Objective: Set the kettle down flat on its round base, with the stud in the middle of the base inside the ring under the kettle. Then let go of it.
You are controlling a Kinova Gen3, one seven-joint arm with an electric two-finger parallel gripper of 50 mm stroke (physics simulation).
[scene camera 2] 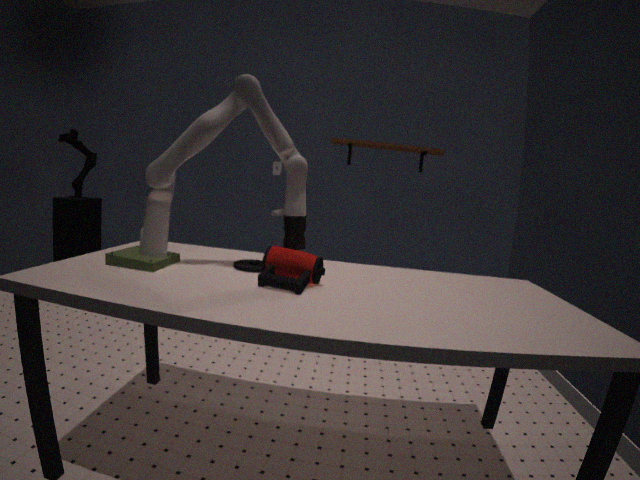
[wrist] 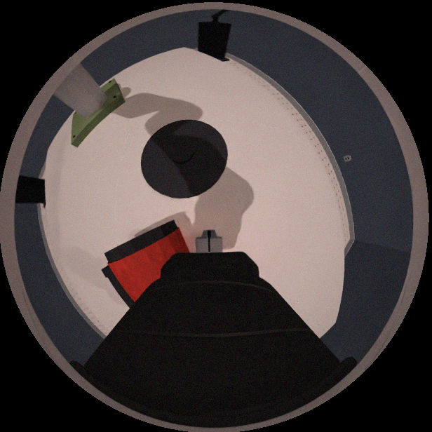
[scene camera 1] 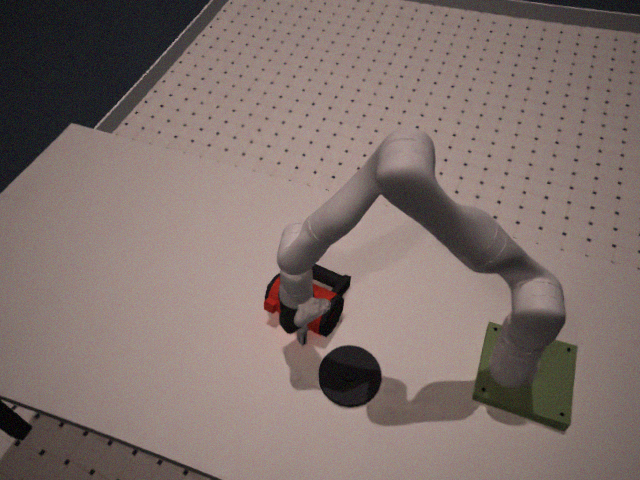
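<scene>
The red kettle [scene camera 1: 324,292] [scene camera 2: 292,262] [wrist: 150,260] lies on its side on the table. Its black handle [scene camera 1: 329,277] [scene camera 2: 282,280] points away from my fingers, and its black bottom end [scene camera 1: 332,314] is toward the round base. The ring under the kettle does not show. The round black base [scene camera 1: 336,384] [scene camera 2: 248,265] [wrist: 210,145] lies flat with nothing on it; its small central stud [wrist: 183,154] shows in the wrist view. My gripper [scene camera 1: 302,339] [wrist: 209,237] is shut and empty, pointing down close beside the kettle, on the side away from the handle. The kettle hides its fingertips in scene camera 2.
The arm stands on a green mounting plate [scene camera 1: 555,372] [scene camera 2: 124,259] [wrist: 82,132] on the white table [scene camera 1: 155,268] [scene camera 2: 413,310], beyond the round base from the kettle. A wooden shelf [scene camera 2: 387,146] hangs on the far wall. A black pedestal [scene camera 2: 77,227] carries another small arm.
</scene>
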